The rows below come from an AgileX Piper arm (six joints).
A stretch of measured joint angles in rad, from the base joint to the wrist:
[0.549 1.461 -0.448 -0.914 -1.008 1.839]
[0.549 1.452 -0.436 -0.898 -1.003 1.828]
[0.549 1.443 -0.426 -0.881 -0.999 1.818]
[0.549 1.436 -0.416 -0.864 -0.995 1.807]
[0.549 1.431 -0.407 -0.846 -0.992 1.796]
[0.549 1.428 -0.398 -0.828 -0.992 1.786]
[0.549 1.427 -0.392 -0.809 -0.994 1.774]
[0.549 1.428 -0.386 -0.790 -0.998 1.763]
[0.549 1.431 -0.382 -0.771 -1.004 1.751]
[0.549 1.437 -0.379 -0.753 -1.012 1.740]
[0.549 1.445 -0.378 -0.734 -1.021 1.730]
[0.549 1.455 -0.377 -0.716 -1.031 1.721]
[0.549 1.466 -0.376 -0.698 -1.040 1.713]
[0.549 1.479 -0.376 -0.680 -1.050 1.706]
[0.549 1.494 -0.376 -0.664 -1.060 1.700]
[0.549 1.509 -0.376 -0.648 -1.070 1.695]
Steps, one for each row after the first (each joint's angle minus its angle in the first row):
[0.000 -0.009 0.012 0.016 0.005 -0.011]
[0.000 -0.018 0.022 0.033 0.009 -0.021]
[0.000 -0.025 0.032 0.050 0.013 -0.032]
[0.000 -0.030 0.041 0.068 0.016 -0.043]
[0.000 -0.033 0.050 0.086 0.016 -0.053]
[0.000 -0.034 0.056 0.105 0.014 -0.065]
[0.000 -0.033 0.062 0.124 0.010 -0.076]
[0.000 -0.030 0.066 0.143 0.004 -0.088]
[0.000 -0.024 0.069 0.161 -0.004 -0.099]
[0.000 -0.016 0.070 0.180 -0.013 -0.109]
[0.000 -0.006 0.071 0.198 -0.023 -0.118]
[0.000 0.005 0.072 0.216 -0.032 -0.126]
[0.000 0.018 0.072 0.234 -0.042 -0.133]
[0.000 0.033 0.072 0.250 -0.052 -0.139]
[0.000 0.048 0.072 0.266 -0.062 -0.144]

